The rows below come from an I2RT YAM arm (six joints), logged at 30 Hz.
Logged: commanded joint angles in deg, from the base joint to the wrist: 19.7, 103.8, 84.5, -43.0, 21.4, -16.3; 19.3, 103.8, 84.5, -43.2, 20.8, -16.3; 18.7, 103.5, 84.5, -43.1, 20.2, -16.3; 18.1, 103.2, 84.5, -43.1, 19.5, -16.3; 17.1, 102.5, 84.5, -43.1, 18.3, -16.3; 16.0, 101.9, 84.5, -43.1, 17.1, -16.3; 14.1, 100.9, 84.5, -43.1, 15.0, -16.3; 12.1, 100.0, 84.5, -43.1, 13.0, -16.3; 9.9, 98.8, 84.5, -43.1, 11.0, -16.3; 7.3, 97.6, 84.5, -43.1, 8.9, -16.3; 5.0, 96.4, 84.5, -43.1, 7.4, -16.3
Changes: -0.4, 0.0, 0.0, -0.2, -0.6, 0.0; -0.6, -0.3, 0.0, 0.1, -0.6, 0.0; -0.6, -0.3, 0.0, 0.0, -0.7, 0.0; -1.0, -0.7, 0.0, 0.0, -1.2, 0.0; -1.1, -0.6, 0.0, 0.0, -1.2, 0.0; -1.9, -1.0, 0.0, 0.0, -2.1, 0.0; -2.0, -0.9, 0.0, 0.0, -2.0, 0.0; -2.2, -1.2, 0.0, 0.0, -2.0, 0.0; -2.6, -1.2, 0.0, 0.0, -2.1, 0.0; -2.3, -1.2, 0.0, 0.0, -1.5, 0.0
